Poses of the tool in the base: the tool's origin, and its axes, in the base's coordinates. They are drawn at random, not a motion.
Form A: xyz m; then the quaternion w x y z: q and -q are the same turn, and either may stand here.
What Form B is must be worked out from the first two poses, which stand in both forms.
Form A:
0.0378 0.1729 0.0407 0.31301 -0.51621 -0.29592 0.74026
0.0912 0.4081 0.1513 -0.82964 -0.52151 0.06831 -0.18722
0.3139 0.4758 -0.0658 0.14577 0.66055 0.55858 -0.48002
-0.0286 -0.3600 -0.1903 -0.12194 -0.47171 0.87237 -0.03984
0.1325 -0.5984 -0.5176 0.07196 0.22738 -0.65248 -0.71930
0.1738 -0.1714 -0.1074 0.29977 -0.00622 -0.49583 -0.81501
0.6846 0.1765 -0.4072 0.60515 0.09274 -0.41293 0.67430
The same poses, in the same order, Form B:
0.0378 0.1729 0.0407 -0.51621 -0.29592 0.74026 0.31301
0.0912 0.4081 0.1513 0.52151 -0.06831 0.18722 0.82964
0.3139 0.4758 -0.0658 0.66055 0.55858 -0.48002 0.14577
-0.0286 -0.3600 -0.1903 0.47171 -0.87237 0.03984 0.12194
0.1325 -0.5984 -0.5176 0.22738 -0.65248 -0.71930 0.07196
0.1738 -0.1714 -0.1074 -0.00622 -0.49583 -0.81501 0.29977
0.6846 0.1765 -0.4072 0.09274 -0.41293 0.67430 0.60515

